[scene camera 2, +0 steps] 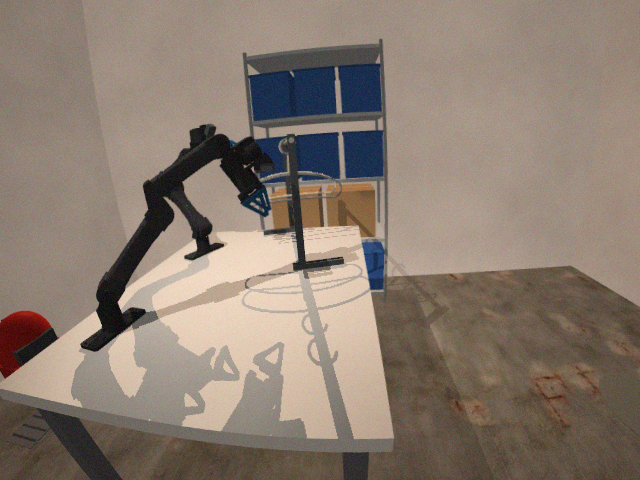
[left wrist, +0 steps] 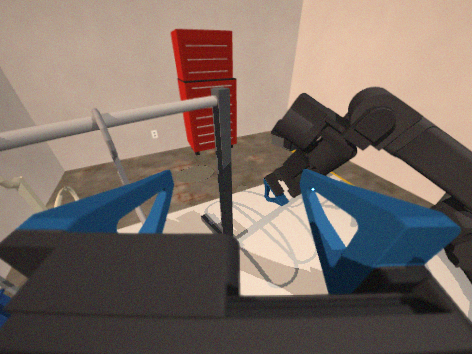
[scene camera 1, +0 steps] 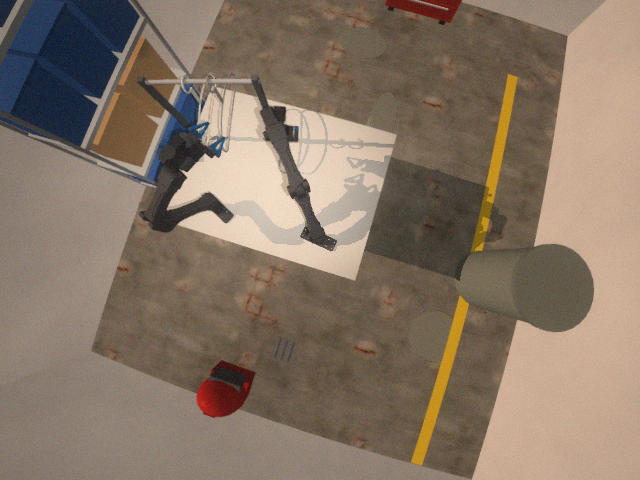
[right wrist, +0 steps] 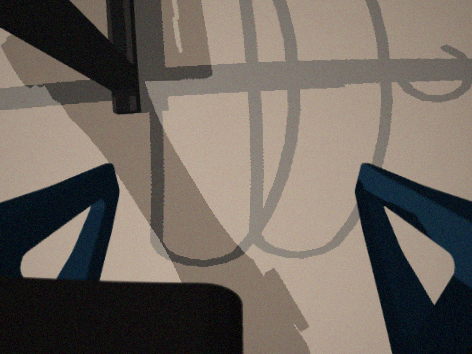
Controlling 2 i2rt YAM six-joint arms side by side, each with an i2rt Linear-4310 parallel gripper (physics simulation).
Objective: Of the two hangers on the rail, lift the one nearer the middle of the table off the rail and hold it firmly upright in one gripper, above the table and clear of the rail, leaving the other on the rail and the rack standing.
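Note:
A pale wire hanger (scene camera 1: 209,79) (left wrist: 107,137) hangs by its hook from the grey rail (scene camera 1: 235,81) (left wrist: 165,108); it is the one nearer the table's middle. The other hanger (scene camera 1: 182,85) hangs farther left in scene camera 1. In scene camera 2 their loops overlap. My left gripper (scene camera 1: 208,137) (left wrist: 236,176) is open and empty, close to the hangers' wires in scene camera 1; in the left wrist view the nearer hanger's wire passes behind its picture-left finger. My right gripper (scene camera 2: 262,204) (right wrist: 237,177) is open and empty above the table, beside the rack; the right arm mostly hides it in scene camera 1.
The rack stands on the table (scene camera 1: 330,201) (scene camera 2: 227,377), with a dark post (scene camera 2: 296,206) (left wrist: 224,155) at the rail's end nearer the right arm and a flat foot (scene camera 2: 320,263) below. A shelf unit (scene camera 2: 383,155) stands beyond the table. A red cabinet (left wrist: 205,55) stands against the wall.

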